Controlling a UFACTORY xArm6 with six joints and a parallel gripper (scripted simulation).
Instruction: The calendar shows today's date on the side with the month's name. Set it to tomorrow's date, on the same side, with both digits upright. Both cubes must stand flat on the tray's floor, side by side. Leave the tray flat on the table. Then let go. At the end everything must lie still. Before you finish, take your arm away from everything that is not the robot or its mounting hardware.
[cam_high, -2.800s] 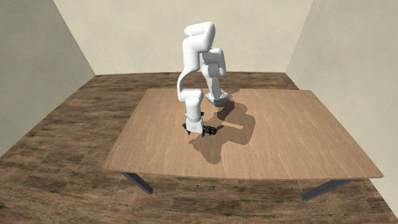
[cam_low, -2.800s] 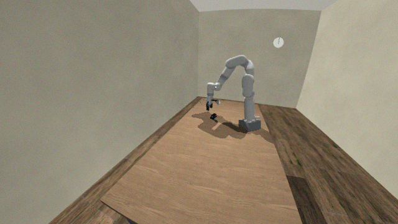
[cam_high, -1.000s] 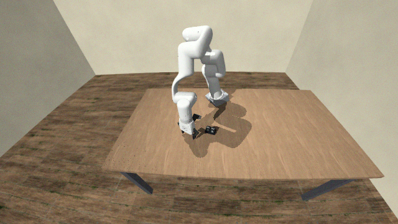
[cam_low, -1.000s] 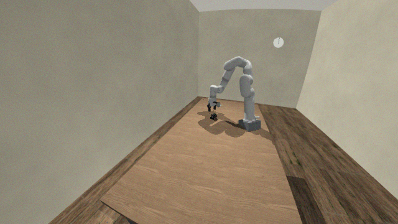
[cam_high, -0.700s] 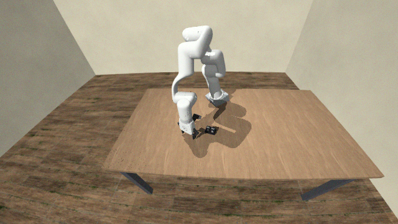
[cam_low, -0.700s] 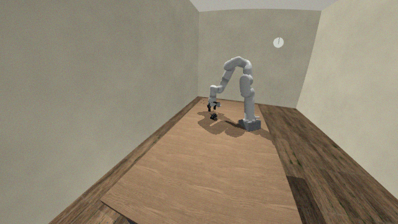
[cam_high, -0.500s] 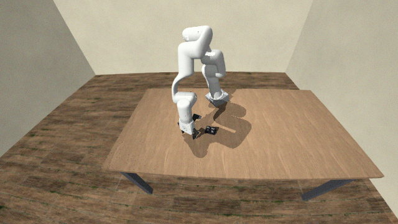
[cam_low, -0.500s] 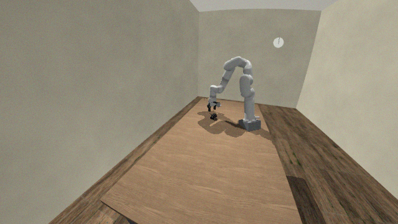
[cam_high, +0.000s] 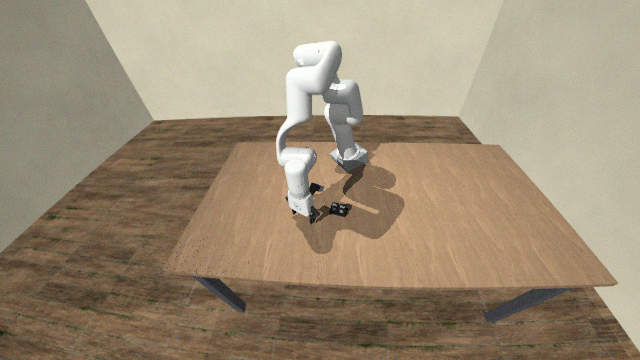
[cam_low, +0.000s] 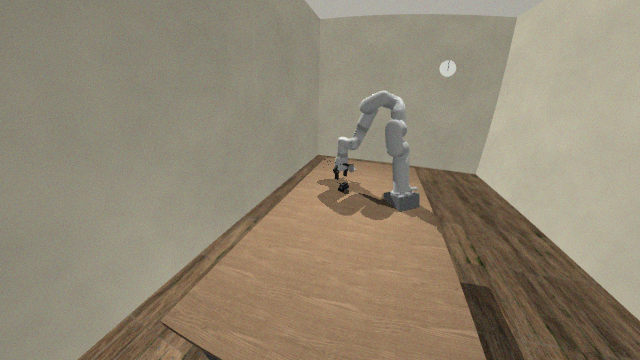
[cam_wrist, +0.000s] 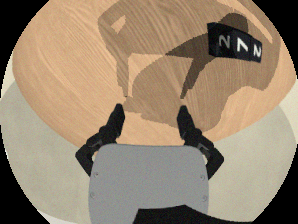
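The calendar cube is 160 mm to the left of my hand and 50 mm behind it.
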